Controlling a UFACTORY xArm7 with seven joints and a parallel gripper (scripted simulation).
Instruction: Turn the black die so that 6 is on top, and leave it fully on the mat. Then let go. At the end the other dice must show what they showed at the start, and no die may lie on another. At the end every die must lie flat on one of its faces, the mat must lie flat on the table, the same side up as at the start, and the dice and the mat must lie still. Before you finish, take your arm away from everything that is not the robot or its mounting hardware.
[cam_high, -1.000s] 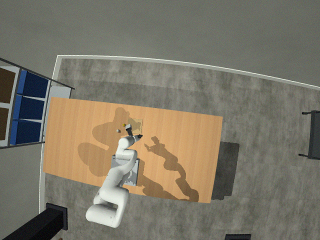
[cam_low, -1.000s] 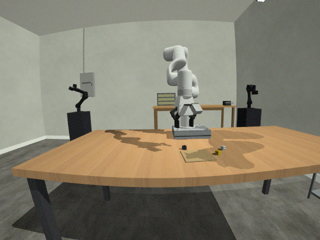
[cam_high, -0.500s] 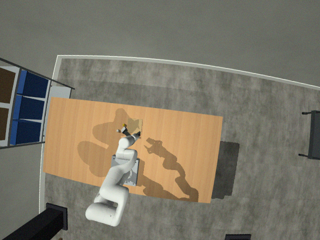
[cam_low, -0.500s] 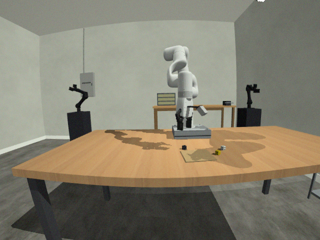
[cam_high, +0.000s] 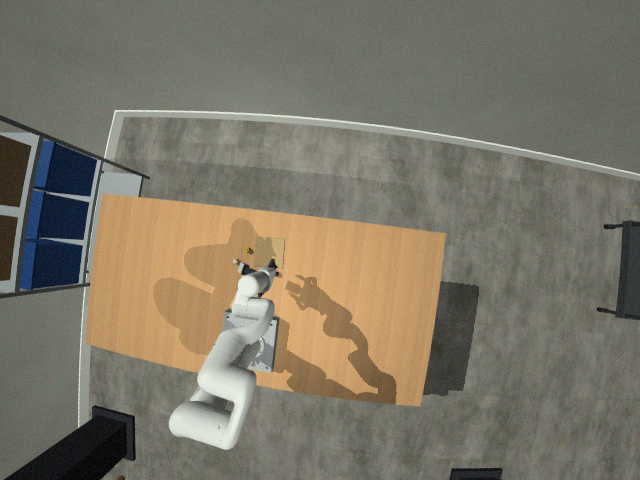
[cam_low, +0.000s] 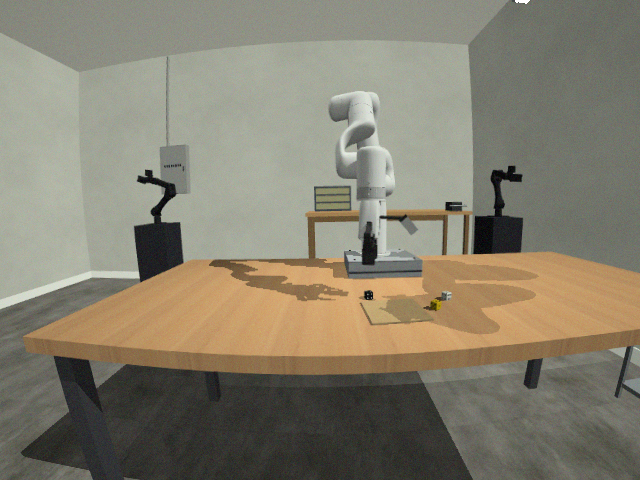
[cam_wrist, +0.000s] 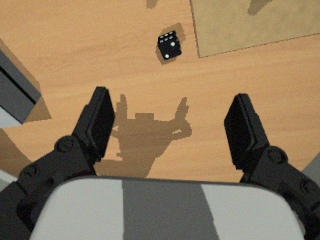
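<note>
My hand is 10 cm above the black die. Round my hand: yellow die 10 cm ahead, 15 cm to the left, 10 cm below; white die 4 cm ahead, 20 cm to the left, 10 cm below; tan mat 10 cm ahead, 4 cm to the left, 11 cm below.
</note>
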